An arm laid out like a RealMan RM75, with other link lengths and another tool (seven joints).
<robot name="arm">
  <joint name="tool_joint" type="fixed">
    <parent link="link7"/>
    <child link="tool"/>
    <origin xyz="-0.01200 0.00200 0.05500" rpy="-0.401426 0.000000 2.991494"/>
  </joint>
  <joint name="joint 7" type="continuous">
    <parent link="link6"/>
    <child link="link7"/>
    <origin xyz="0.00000 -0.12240 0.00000" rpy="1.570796 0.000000 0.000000"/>
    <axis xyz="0 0 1"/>
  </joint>
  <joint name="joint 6" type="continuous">
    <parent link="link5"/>
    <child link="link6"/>
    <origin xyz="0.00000 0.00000 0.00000" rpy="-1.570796 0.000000 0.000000"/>
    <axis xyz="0 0 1"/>
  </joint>
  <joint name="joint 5" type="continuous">
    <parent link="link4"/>
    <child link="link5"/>
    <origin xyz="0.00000 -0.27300 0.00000" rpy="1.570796 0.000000 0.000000"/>
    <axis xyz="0 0 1"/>
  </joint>
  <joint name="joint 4" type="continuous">
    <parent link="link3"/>
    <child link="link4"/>
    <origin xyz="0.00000 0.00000 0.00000" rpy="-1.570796 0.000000 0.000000"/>
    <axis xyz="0 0 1"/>
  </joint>
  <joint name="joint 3" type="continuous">
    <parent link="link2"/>
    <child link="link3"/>
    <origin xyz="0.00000 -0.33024 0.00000" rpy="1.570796 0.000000 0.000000"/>
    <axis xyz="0 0 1"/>
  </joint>
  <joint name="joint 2" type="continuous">
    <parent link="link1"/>
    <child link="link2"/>
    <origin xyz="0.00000 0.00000 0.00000" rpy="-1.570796 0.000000 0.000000"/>
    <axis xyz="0 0 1"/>
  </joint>
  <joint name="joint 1" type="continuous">
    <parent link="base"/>
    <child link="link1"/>
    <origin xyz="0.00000 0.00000 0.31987"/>
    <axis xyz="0 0 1"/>
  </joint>
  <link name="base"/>
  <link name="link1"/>
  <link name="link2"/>
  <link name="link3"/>
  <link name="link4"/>
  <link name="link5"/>
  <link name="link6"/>
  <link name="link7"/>
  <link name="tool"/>
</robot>
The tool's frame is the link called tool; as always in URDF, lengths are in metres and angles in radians. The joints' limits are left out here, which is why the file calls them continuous.
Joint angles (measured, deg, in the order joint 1, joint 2, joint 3, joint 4, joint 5, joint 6, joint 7), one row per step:
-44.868 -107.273 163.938 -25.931 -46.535 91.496 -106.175
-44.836 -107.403 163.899 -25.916 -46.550 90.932 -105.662
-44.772 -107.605 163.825 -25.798 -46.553 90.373 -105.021
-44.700 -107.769 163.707 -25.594 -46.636 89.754 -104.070
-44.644 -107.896 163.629 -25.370 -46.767 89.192 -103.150
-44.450 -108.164 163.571 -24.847 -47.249 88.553 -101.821
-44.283 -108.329 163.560 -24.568 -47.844 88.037 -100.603
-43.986 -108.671 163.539 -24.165 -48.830 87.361 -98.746
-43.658 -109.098 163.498 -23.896 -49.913 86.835 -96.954
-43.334 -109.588 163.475 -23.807 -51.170 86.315 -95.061
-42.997 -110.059 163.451 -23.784 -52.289 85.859 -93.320
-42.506 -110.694 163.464 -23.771 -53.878 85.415 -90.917
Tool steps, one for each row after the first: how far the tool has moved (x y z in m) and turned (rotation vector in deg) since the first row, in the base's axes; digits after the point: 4 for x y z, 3 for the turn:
-0.0014 0.0007 -0.0012 0.413 0.401 0.291
-0.0029 0.0011 -0.0036 0.783 0.753 0.537
-0.0044 0.0017 -0.0057 1.390 1.239 0.683
-0.0056 0.0024 -0.0074 1.979 1.700 0.760
-0.0069 0.0025 -0.0113 2.768 1.968 0.747
-0.0083 0.0029 -0.0127 3.732 2.339 0.709
-0.0102 0.0028 -0.0154 5.169 2.785 0.634
-0.0122 0.0021 -0.0182 6.631 3.120 0.571
-0.0142 0.0015 -0.0203 8.322 3.547 0.539
-0.0166 0.0005 -0.0223 9.855 4.008 0.588
-0.0197 -0.0014 -0.0247 11.941 4.641 0.566

